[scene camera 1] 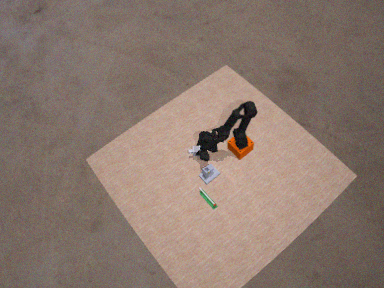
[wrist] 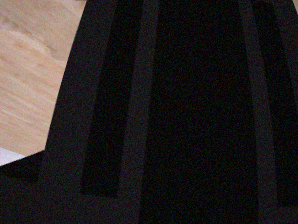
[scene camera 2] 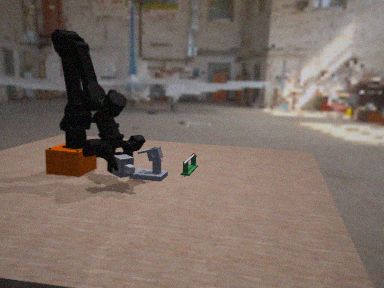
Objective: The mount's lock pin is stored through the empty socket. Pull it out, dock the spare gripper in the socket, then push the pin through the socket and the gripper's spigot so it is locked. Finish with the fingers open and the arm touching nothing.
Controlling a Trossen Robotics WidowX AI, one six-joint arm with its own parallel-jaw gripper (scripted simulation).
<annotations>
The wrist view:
spare gripper: 154,111, held by my gripper
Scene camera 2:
my gripper: 124,168
</annotations>
